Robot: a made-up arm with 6 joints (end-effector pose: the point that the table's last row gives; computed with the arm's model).
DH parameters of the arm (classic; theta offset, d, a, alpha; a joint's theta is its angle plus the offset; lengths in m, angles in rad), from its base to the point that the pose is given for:
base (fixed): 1.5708 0.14 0 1.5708
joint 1: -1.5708 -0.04 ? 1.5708
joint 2: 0 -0.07 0.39 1.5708
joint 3: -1.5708 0 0.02 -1.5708
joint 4: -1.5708 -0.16 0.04 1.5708
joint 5: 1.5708 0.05 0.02 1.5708
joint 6: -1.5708 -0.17 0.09 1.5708
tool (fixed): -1.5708 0.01 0 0
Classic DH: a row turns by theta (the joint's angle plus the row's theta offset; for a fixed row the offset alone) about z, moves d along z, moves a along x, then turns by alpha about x.
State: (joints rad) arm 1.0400 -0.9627 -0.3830 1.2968 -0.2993 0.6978
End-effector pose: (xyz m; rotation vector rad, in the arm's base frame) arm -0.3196 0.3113 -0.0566 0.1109 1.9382 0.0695
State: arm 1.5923 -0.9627 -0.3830 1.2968 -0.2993 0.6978
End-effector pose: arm -0.3196 0.3681 0.1360 0.4755 1.8728 0.6040
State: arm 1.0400 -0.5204 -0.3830 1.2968 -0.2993 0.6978
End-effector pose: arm -0.1823 0.3931 -0.1046 0.4514 1.6649 -0.1653
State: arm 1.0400 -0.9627 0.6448 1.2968 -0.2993 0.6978
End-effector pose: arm -0.2672 0.3056 0.0058 -0.6383 1.1624 -0.1596
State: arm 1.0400 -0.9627 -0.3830 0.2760 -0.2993 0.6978
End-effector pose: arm -0.2625 0.3737 0.0012 0.5787 1.1611 0.7298
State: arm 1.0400 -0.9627 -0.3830 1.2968 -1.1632 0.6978
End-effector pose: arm -0.3509 0.3659 0.0840 0.6975 2.5079 0.5301
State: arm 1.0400 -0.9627 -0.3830 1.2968 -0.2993 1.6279
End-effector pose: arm -0.3919 0.2836 -0.0319 -0.5045 1.7294 0.9468
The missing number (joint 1, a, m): 0.11
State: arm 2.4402 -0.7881 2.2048 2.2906 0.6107 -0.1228
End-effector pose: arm -0.4054 0.0240 0.6721 0.2112 -0.5722 -1.7584
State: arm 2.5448 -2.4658 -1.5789 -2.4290 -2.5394 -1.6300
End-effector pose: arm -0.4146 -0.1192 0.0776 -0.1688 -0.8401 -2.3991
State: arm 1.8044 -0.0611 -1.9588 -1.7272 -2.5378 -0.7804
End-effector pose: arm -0.0550 0.5892 0.3820 1.5519 -0.4049 1.6448
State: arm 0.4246 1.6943 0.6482 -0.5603 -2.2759 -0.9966
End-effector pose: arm 0.3385 0.0878 0.0190 1.0269 0.4926 -1.0339
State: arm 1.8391 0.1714 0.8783 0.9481 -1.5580 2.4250
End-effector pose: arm -0.1255 0.5254 0.3854 -0.3272 0.6078 1.3318
